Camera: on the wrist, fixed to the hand. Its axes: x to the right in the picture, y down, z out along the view.
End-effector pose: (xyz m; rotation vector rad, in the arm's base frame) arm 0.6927 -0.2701 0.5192 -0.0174 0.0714 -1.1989
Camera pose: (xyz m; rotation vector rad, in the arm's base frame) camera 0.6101 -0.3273 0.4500 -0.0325 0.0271 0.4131
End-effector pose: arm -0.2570 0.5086 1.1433 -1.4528 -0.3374 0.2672
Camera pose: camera -0.2069 0.4418 1.2323 -1.4608 0.8684 1.5852
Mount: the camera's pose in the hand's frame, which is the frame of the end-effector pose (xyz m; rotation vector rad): 0.0266 -0.0941 -0.0730 -0.0442 -0.0728 1.6103
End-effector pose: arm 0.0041 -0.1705 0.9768 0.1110 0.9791 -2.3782
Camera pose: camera -0.0774 -0.0797 0.9749 0.5430 0.4881 -0.8572
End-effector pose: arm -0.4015 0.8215 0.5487 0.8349 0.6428 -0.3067
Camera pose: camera -0.4568 0.8168 0.4400 1.0487 -0.2203 1.1238
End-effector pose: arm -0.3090 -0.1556 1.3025 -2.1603 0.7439 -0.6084
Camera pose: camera -0.3061 -0.1590 1.4244 -0.9763 2.0074 0.3537
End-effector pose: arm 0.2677 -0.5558 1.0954 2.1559 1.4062 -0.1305
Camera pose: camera 0.1822 -0.4699 1.1096 2.5092 -0.6076 0.4094
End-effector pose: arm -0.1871 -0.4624 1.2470 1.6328 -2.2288 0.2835
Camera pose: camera -0.0925 -0.4881 1.3196 -0.5179 -2.9771 0.5076
